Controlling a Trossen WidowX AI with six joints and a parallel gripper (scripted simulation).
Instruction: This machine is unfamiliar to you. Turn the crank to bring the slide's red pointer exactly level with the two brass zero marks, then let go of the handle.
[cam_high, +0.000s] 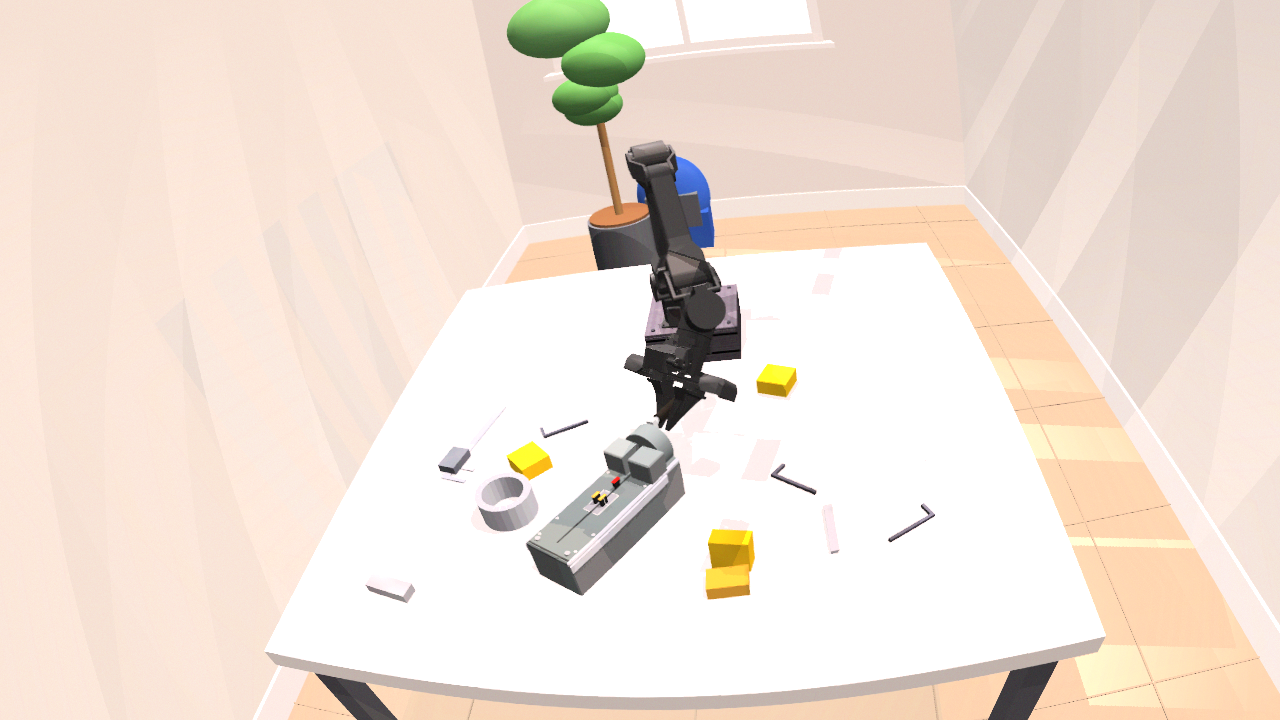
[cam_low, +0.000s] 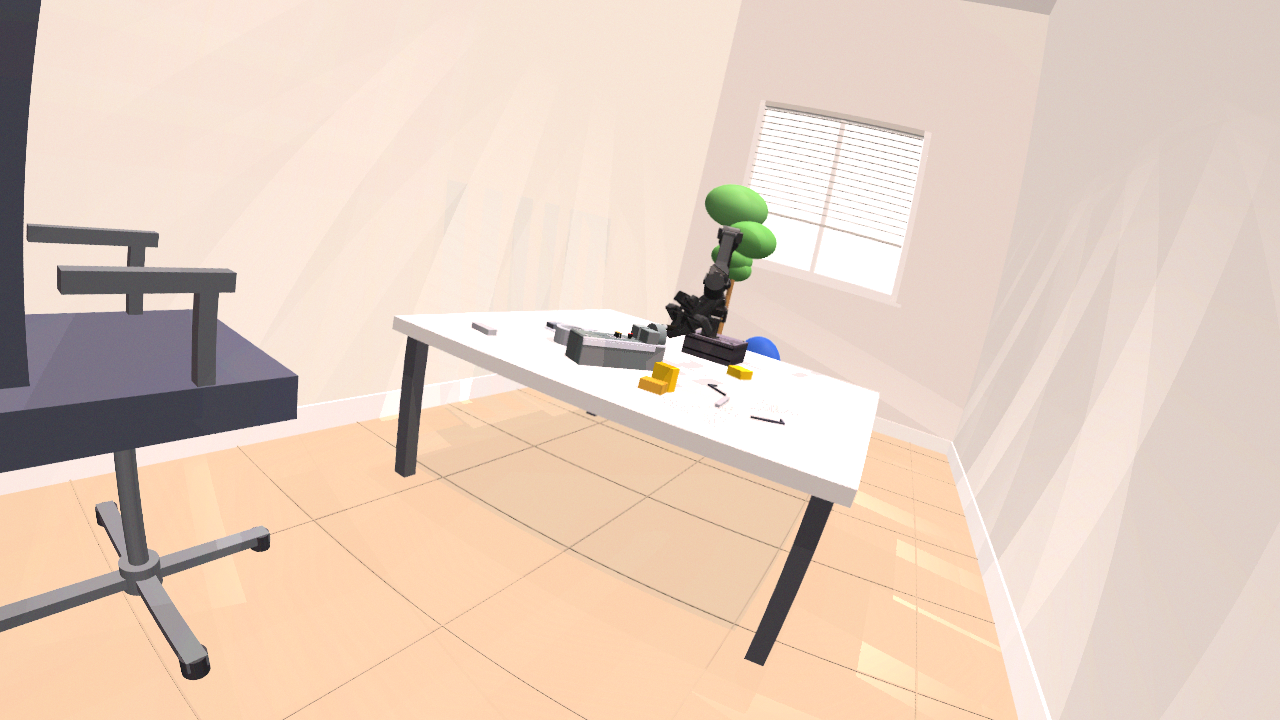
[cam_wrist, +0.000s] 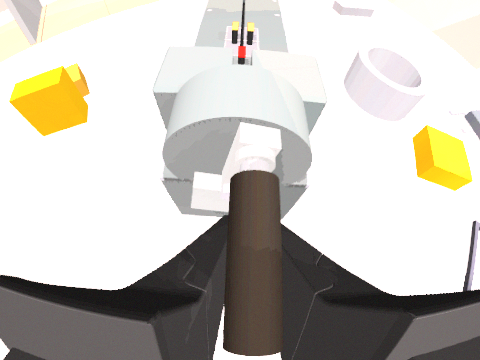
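Right now my gripper tip is 1 cm past the brown crank handle, 1 cm to the right of it and 3 cm below it. Round my gripper tip: red pointer (12 cm ahead, 5 cm to the right, 1 cm below).
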